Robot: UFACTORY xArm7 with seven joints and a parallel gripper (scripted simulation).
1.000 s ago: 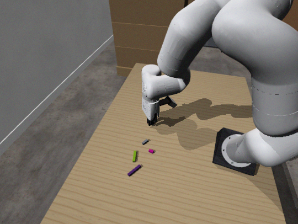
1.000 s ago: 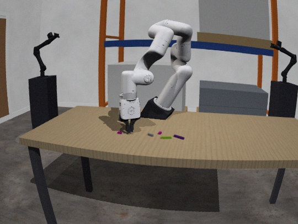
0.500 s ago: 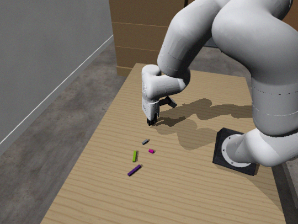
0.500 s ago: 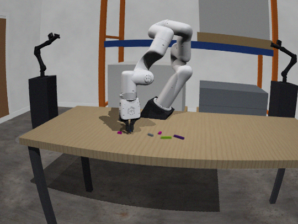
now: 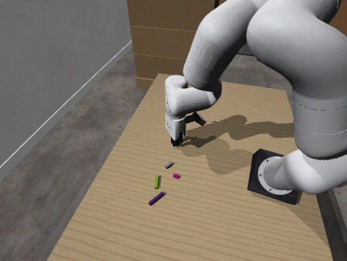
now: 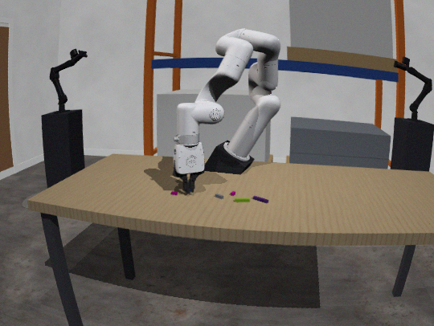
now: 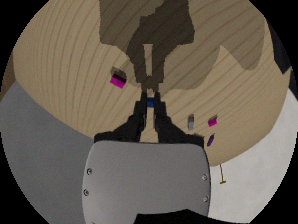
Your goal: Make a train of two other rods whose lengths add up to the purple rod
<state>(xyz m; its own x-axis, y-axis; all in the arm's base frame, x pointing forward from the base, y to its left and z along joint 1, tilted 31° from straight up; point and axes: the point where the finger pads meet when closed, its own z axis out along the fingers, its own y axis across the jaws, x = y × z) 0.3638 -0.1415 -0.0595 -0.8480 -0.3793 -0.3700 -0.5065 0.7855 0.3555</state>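
Now: hand 20 mm above the blue rod. Also, from my hand: grey rod 10 mm ahead, 110 mm to the left, 30 mm below; lime rod 50 mm ahead, 180 mm to the left, 30 mm below; purple rod 40 mm ahead, 250 mm to the left, 30 mm below.
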